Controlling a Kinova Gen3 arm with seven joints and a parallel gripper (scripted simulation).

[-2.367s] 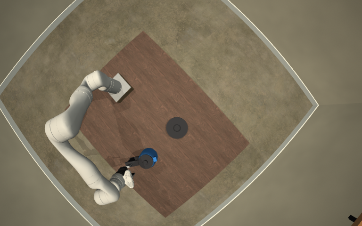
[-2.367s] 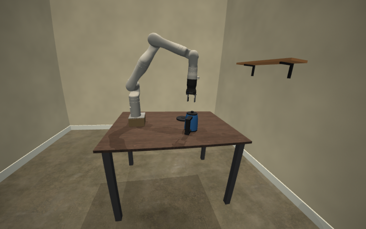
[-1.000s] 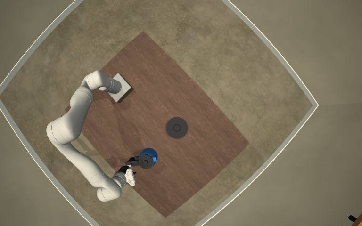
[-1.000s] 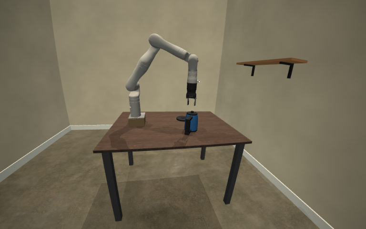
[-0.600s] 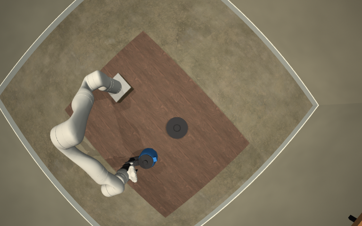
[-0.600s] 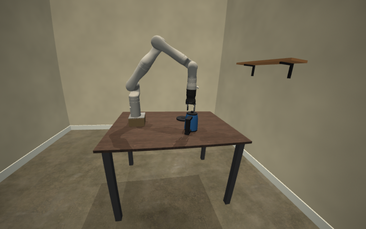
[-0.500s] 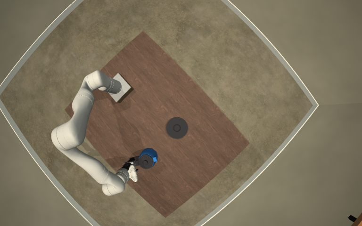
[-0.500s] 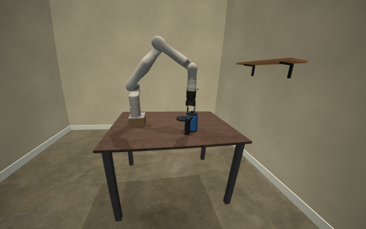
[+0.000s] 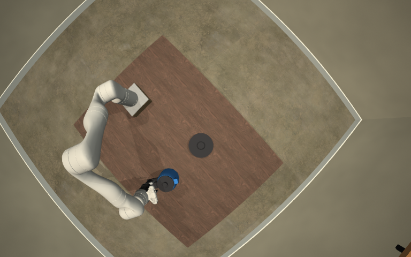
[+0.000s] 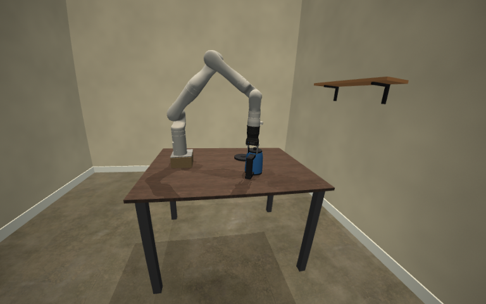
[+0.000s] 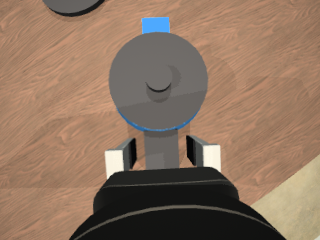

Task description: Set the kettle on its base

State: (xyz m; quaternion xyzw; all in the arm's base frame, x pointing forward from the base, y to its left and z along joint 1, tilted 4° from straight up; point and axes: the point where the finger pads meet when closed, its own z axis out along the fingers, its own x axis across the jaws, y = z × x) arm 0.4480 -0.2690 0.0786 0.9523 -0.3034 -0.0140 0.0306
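Right now the blue kettle is 2 cm ahead of my hand, 2 cm to the left of it and 8 cm below it. Round my hand: round dark base: 5 cm ahead, 34 cm to the left, 16 cm below.
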